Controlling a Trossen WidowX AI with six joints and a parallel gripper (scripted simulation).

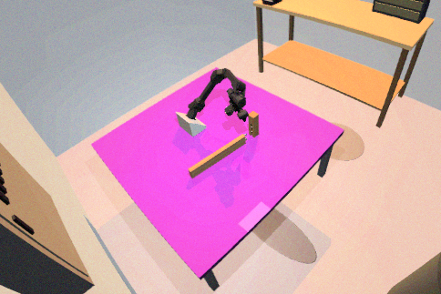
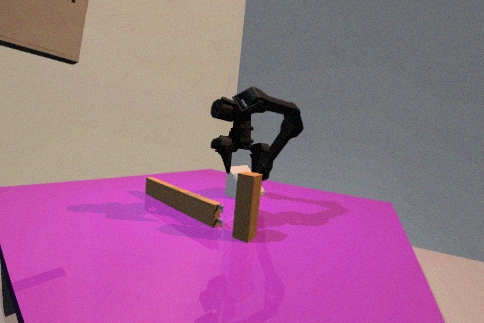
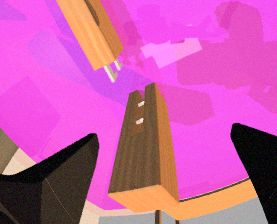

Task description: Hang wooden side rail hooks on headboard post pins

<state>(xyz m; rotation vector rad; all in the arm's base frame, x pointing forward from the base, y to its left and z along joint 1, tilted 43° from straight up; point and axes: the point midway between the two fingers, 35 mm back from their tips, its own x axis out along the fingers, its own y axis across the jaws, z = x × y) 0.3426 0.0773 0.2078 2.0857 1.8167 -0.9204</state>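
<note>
Now: gripper tip 40 mm short of the headboard post, 60 mm to the right of it and 70 mm above it.
</note>
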